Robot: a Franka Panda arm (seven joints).
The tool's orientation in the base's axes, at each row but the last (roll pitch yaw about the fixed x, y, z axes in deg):
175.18, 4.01, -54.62
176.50, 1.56, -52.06
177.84, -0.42, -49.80
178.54, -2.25, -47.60
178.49, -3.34, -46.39
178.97, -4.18, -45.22
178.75, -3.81, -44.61
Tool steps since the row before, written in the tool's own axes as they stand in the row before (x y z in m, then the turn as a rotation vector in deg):
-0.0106, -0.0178, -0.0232, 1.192, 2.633, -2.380
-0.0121, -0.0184, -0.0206, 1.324, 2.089, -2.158
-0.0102, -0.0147, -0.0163, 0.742, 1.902, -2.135
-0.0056, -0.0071, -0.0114, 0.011, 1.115, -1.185
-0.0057, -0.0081, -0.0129, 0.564, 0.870, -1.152
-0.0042, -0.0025, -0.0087, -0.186, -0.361, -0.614
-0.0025, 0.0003, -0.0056, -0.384, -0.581, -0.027
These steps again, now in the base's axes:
0.0108, 0.0188, 0.0223, -1.183, -2.521, 2.503
0.0084, 0.0212, 0.0198, -0.689, -2.294, 2.245
0.0050, 0.0178, 0.0157, -0.922, -1.729, 2.211
0.0014, 0.0094, 0.0110, -0.826, -0.704, 1.213
0.0017, 0.0105, 0.0123, -0.267, -0.937, 1.205
-0.0015, 0.0053, 0.0083, 0.102, 0.425, 0.592
-0.0022, 0.0019, 0.0054, 0.135, 0.684, -0.011

